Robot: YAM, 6 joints.
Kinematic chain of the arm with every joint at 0, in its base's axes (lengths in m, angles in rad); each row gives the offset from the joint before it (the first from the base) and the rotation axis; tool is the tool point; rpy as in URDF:
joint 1: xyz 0 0 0.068 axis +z
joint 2: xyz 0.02 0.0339 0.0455 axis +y
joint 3: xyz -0.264 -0.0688 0 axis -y
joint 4: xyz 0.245 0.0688 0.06 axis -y
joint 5: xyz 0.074 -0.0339 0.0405 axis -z
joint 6: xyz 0.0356 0 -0.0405 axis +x
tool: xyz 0 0 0 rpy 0 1.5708 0
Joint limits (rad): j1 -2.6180..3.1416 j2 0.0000..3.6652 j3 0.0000..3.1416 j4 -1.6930..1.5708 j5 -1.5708..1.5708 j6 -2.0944..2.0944
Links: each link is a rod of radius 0.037 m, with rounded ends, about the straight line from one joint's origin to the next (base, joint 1, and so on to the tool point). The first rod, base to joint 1, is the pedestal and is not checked.
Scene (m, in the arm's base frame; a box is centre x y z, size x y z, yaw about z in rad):
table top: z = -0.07
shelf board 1: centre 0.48 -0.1 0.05 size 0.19 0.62 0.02 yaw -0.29
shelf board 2: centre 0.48 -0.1 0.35 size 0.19 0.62 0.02 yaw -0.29
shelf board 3: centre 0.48 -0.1 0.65 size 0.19 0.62 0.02 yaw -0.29
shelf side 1: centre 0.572 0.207 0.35 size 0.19 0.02 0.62 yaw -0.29
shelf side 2: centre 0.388 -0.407 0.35 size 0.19 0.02 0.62 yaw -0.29
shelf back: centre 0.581 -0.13 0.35 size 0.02 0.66 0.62 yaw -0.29
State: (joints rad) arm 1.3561 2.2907 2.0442 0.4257 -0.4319 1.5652
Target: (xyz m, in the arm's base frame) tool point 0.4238 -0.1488 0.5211
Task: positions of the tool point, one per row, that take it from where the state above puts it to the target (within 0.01 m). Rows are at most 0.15 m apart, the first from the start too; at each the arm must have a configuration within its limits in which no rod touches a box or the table.
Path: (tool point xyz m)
1: 0.2023 0.4816 0.4041
2: 0.2754 0.3963 0.4748
3: 0.3151 0.2962 0.5395
4: 0.3871 0.2022 0.5350
5: 0.4314 0.0912 0.5304
6: 0.4442 -0.0288 0.5258
7: 0.4238 -0.1488 0.5211

